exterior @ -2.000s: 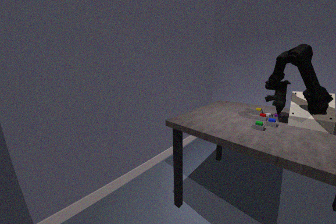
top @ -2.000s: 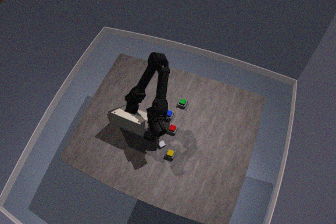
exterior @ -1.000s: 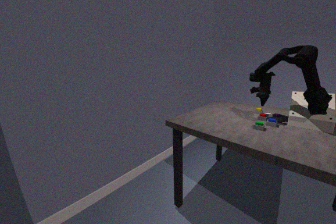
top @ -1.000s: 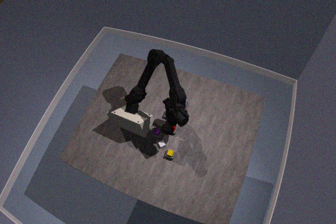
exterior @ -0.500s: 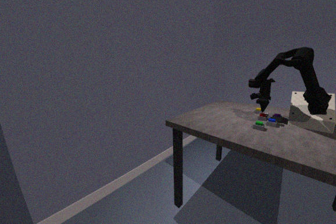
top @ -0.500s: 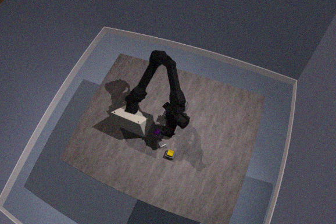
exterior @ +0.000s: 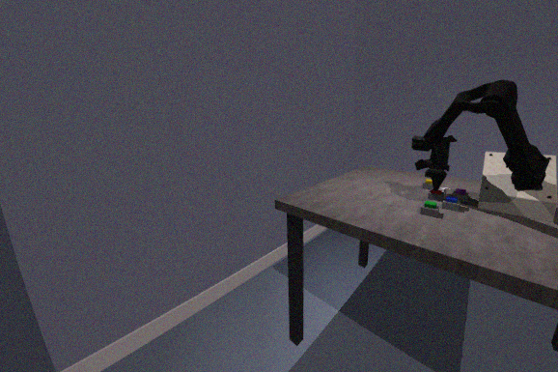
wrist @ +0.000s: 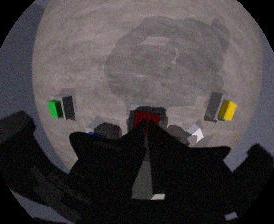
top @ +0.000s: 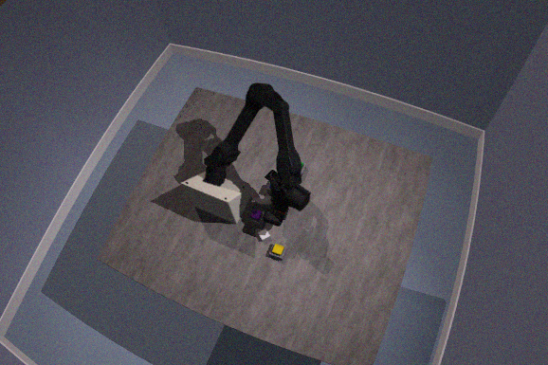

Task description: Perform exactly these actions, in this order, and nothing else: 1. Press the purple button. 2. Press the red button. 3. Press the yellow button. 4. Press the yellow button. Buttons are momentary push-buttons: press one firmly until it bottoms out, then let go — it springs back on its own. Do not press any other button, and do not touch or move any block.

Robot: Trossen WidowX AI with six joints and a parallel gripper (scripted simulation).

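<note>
Now: the red button 10 mm below my gripper tip. The rest, counted from my gripper tip: purple button (90 mm behind, 40 mm to the right); then white block (110 mm to the right, 40 mm behind, 20 mm below); then blue button (90 mm to the left, 50 mm behind).
</note>
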